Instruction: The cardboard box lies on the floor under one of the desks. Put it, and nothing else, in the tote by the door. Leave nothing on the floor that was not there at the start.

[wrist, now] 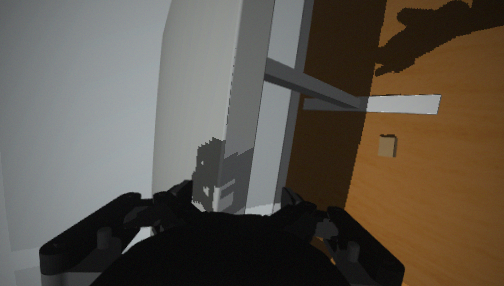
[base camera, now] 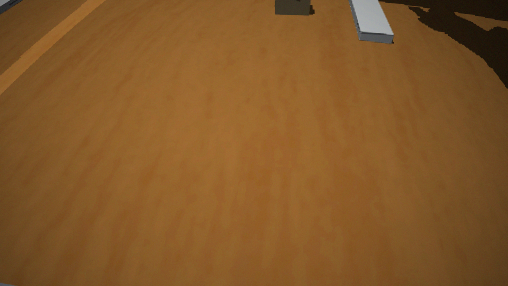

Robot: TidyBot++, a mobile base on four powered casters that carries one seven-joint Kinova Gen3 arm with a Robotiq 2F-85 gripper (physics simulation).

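Frame: origin at the arm's base, x ahead, y left, z up, level; metres.
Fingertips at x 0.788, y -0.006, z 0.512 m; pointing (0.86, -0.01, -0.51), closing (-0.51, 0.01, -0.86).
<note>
Pixels of each thing's top centre, then the offset from my fingertips to it. "*": a spot on its surface instead. Level surfaces: height alone.
- cardboard box, middle of its top: (wrist: 386, 146) 0.132 m ahead, 0.057 m right, 0.863 m down
- desk, its level: 0.037 m up
- desk's foot, surface spot: (base camera: 372, 21) * 0.032 m ahead, 0.252 m right, 0.888 m down
- floor, its level: 0.913 m down
The cardboard box (base camera: 292, 7) (wrist: 387, 146) is small and tan. It sits on the wooden floor beside a white desk foot, cut off by the top edge of the base camera view. In the wrist view, which is turned sideways, it is at the right, just outside the dark shadow of the desk (wrist: 200, 75). My gripper (wrist: 237, 193) is open, with its fingers spread and nothing between them. It is up at the height of the desk top, well apart from the box. The tote does not show in either view.
The desk's foot (base camera: 372, 21) (wrist: 405, 104) lies close beside the box, and its grey leg (wrist: 312, 85) rises from the foot to the desk top. A dark arm-shaped shadow falls on the floor (base camera: 250, 150) at the right. A pale wall (wrist: 75, 100) stands behind the desk.
</note>
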